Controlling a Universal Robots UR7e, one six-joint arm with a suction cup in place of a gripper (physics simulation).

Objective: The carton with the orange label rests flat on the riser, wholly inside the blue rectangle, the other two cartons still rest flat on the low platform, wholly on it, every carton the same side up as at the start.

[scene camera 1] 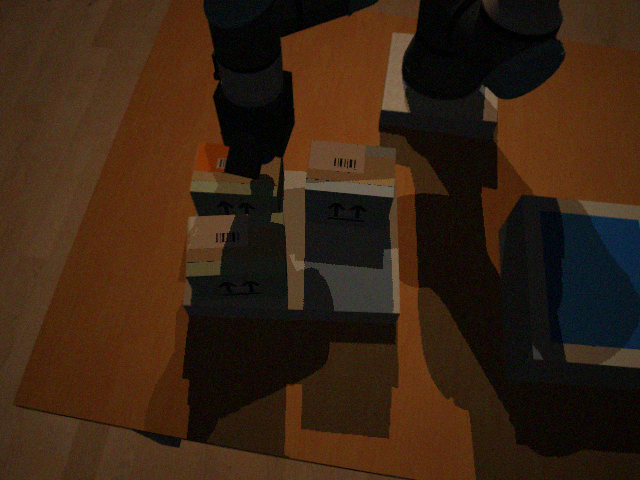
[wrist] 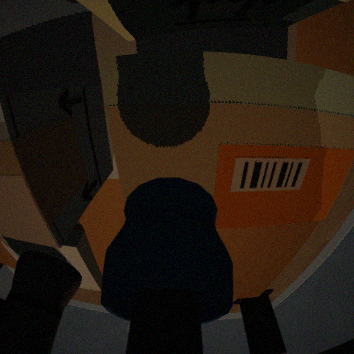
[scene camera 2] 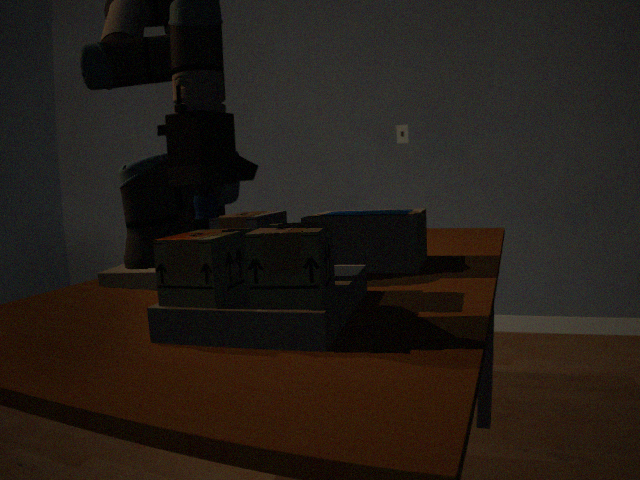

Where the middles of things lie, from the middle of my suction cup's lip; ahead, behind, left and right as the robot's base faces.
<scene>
I see the low platform [scene camera 1: 334,273] 6 cm ahead of my suction cup, 7 cm to the left of it and 14 cm below it. Also, from my suction cup: riser [scene camera 1: 562,261]: 5 cm ahead, 50 cm to the left, 11 cm below.
</scene>
